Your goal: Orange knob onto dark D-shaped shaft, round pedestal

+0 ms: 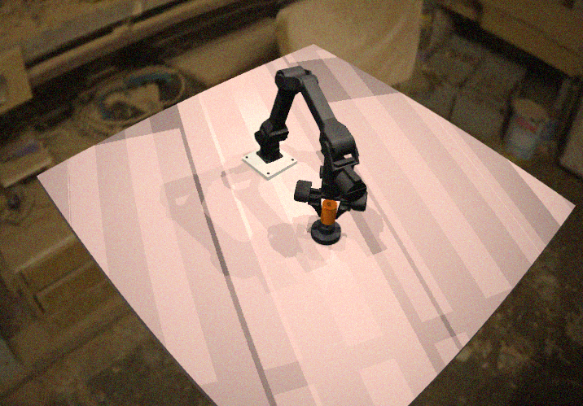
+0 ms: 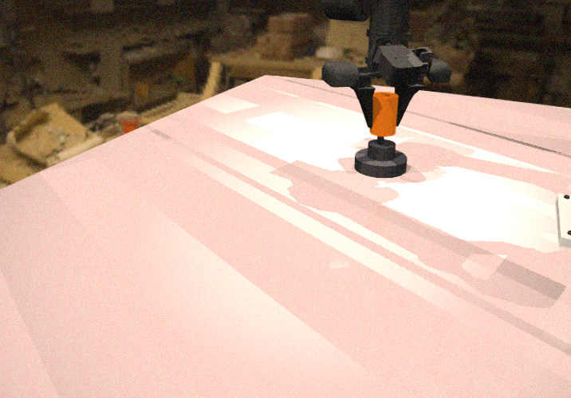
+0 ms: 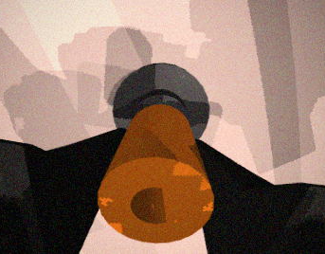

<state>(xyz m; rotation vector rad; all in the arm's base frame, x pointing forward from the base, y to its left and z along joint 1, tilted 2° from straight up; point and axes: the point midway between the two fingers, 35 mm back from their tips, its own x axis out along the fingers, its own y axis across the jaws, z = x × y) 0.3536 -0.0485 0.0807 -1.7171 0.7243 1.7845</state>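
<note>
My gripper tip is now 20 mm below the orange knob. The rest, counted from my gripper tip: pedestal: 40 mm below.
</note>
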